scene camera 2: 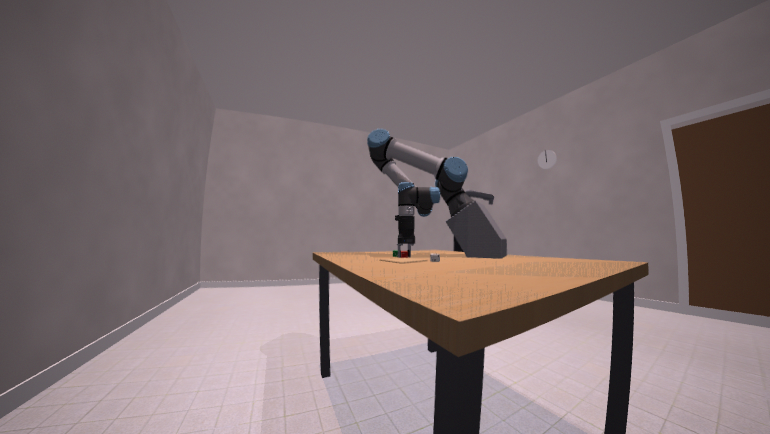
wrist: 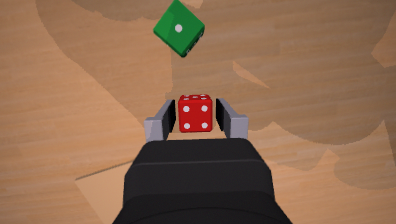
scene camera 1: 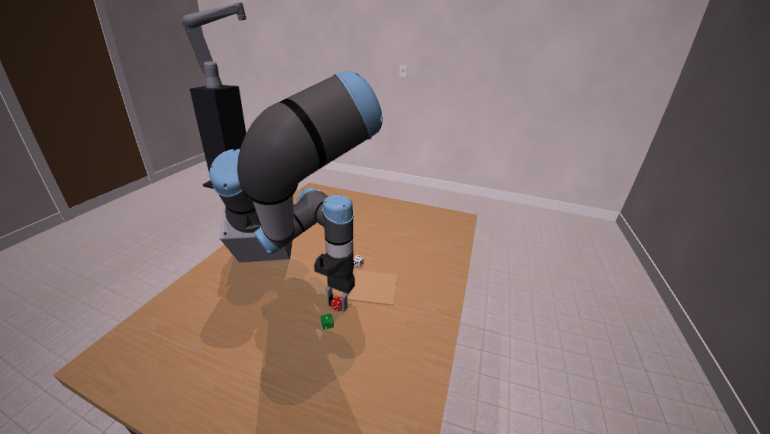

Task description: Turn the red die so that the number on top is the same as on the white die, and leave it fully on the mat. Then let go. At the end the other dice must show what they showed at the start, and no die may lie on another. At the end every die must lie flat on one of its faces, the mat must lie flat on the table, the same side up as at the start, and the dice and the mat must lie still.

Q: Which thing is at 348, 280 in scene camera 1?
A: The gripper.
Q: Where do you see a tan mat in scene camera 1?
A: At 373, 287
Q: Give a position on a red die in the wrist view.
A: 195, 112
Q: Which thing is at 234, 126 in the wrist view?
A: The gripper.
